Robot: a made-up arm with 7 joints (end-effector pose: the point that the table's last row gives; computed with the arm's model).
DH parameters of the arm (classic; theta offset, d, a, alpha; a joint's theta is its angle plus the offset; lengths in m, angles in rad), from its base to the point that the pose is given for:
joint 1: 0 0.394 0 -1.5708
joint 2: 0 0 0 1.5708
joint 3: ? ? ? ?
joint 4: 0 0 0.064 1.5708
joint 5: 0 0.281 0 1.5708
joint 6: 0 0 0.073 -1.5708
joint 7: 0 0.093 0 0
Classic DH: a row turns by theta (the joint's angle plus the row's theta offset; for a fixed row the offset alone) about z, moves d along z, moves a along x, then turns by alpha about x.
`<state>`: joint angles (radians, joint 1 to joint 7).
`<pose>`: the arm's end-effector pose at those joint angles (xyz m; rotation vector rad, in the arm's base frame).
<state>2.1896 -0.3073 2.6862 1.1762 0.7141 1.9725 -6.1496</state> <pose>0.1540 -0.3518 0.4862 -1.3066 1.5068 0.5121</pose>
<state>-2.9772 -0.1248 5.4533 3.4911 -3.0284 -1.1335 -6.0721</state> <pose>0.0559 0.0096 0.9897 -0.8785 0.4199 2.6568</pose>
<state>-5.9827 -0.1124 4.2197 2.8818 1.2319 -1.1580 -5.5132</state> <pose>-0.1743 -0.0171 0.9897 1.5890 -0.6618 -2.5910</pose>
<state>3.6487 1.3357 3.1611 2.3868 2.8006 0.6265 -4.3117</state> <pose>-0.5171 -0.2828 0.8251 -0.9603 -1.0297 1.7928</pose>
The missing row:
joint 3: 0 0.342 0.052 1.5708
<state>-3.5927 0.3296 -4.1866 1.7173 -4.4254 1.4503 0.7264</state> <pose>-0.0437 -0.3185 0.9374 -0.5756 0.8446 -0.9737</pose>
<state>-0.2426 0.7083 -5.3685 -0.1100 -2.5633 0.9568 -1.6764</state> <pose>0.0346 0.0619 0.2989 -2.1841 1.8855 -0.0308</pose>
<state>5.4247 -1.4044 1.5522 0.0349 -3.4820 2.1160 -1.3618</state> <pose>0.1418 0.1992 0.3685 -1.6866 -0.7416 -0.9180</pose>
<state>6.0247 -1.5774 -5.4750 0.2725 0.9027 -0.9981 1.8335</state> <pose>-0.0853 0.1484 0.6373 -0.1782 0.3752 -1.3210</pose>
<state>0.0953 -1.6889 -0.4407 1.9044 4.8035 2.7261 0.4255</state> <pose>-0.4640 -0.2446 0.5169 -1.5187 2.2590 -0.3029</pose>
